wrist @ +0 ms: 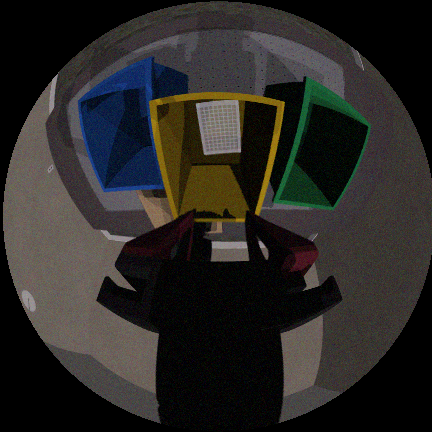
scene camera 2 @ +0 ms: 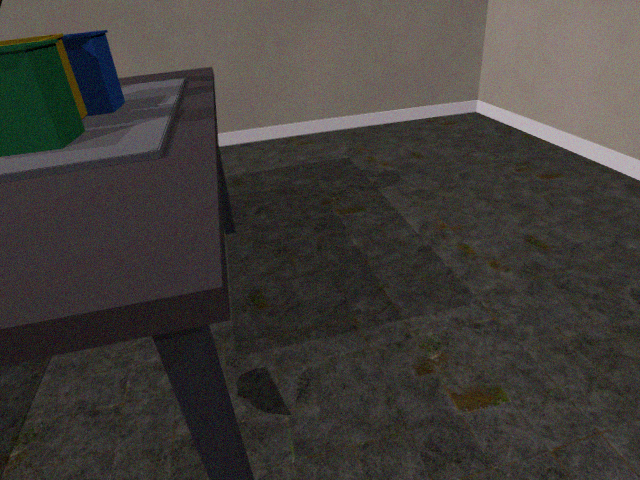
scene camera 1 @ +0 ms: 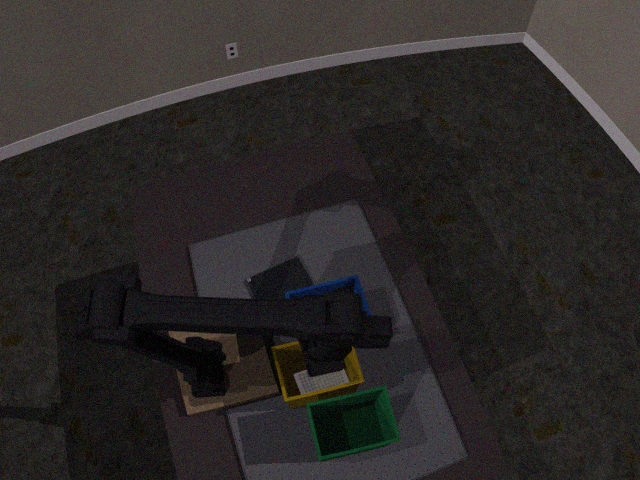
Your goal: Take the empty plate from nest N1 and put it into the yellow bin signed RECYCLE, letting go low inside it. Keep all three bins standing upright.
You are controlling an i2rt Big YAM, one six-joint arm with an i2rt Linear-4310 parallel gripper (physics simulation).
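Where they show: gripper, fingertip midpoint: [wrist: 218, 216] [scene camera 1: 311, 361]; arm's base at its link origin: [scene camera 1: 207, 374].
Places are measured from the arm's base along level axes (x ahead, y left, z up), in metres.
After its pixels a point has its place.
The white gridded plate [scene camera 1: 323, 381] @(x 0.298, y -0.048, z -0.017 m) [wrist: 220, 127] @(x 0.296, y -0.049, z -0.007 m) lies inside the yellow bin [scene camera 1: 355, 365] @(x 0.368, y -0.060, z 0.145 m) [scene camera 2: 72, 77] @(x 0.362, y 0.011, z 0.068 m) [wrist: 210, 185] @(x 0.200, y -0.045, z 0.075 m), low down. The bin stands upright between the blue bin [scene camera 1: 328, 285] @(x 0.338, y 0.145, z 0.150 m) [scene camera 2: 95, 72] @(x 0.407, y 0.035, z 0.070 m) [wrist: 117, 140] @(x 0.297, y 0.140, z 0.079 m) and the green bin [scene camera 1: 387, 413] @(x 0.422, y -0.180, z 0.122 m) [scene camera 2: 31, 98] @(x 0.409, y -0.246, z 0.069 m) [wrist: 307, 187] @(x 0.260, y -0.214, z 0.111 m), both upright. My gripper [wrist: 218, 216] @(x 0.271, y -0.056, z 0.213 m) is partly open with nothing between its fingers. In the wrist view its fingertips show over the near rim of the yellow bin, apart from the plate. In scene camera 1 the arm's wrist hides the fingers. No RECYCLE sign or N1 mark is readable.
A wooden board [scene camera 1: 253, 374] @(x 0.121, y -0.010, z -0.004 m) lies beside the yellow bin, partly under the arm. A dark flat slab [scene camera 1: 276, 273] @(x 0.211, y 0.281, z -0.014 m) lies near the blue bin. The bins stand close together on a grey mat [scene camera 1: 222, 258] @(x 0.054, y 0.359, z -0.026 m) on the table [scene camera 1: 248, 191] @(x 0.145, y 0.610, z -0.039 m).
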